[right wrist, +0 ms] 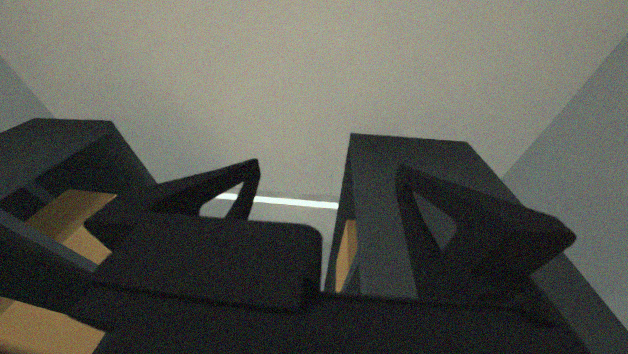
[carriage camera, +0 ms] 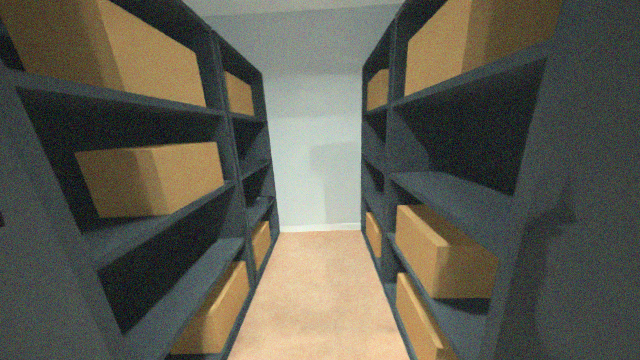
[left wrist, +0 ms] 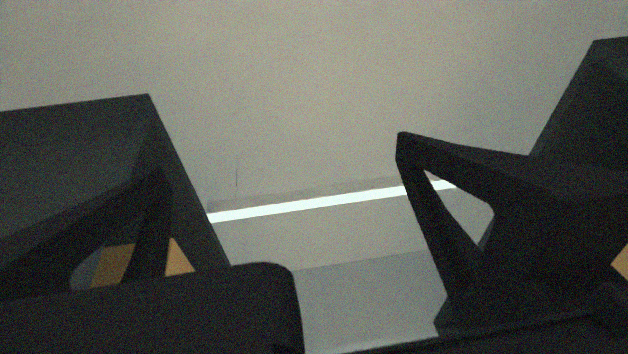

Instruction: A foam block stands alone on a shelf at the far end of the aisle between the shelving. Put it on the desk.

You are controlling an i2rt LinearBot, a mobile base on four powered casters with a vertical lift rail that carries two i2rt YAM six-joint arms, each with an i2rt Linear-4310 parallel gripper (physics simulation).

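Frame: origin at the left arm's base, x up, y left, z back, level; centimetres.
Where they show: left gripper, fingertip midpoint: [left wrist: 284, 162]; right gripper, fingertip midpoint: [right wrist: 326, 169].
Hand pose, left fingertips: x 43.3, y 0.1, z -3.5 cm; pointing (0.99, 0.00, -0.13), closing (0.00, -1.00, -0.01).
Observation:
After its pixels a point has its place.
The foam block does not show in any of the three views, and neither does the desk. In the left wrist view my left gripper [left wrist: 284, 162] @(x 43.3, y 0.1, z -3.5 cm) is open, its two dark fingers wide apart with wall and ceiling behind them. In the right wrist view my right gripper [right wrist: 326, 169] @(x 44.7, y -68.5, z -2.7 cm) is open too, with nothing between its fingers. Both grippers point up the aisle between the racks. The inner parts of several shelf bays are dark or hidden by uprights.
A dark left rack [carriage camera: 30, 200] @(x 29.2, y 31.7, z -30.3 cm) and a dark right rack [carriage camera: 590, 125] @(x 39.5, y -83.8, z -31.8 cm) stand close on both sides. Cardboard boxes stand on them, among them a left middle box [carriage camera: 192, 175] @(x 22.6, y 32.4, z -80.4 cm) and a right lower box [carriage camera: 465, 270] @(x -20.6, y -91.5, z -63.2 cm). The aisle floor [carriage camera: 320, 290] @(x -88.8, y -24.0, z -120.9 cm) runs to a pale end wall [carriage camera: 315, 175] @(x -13.2, y -18.8, z -217.7 cm).

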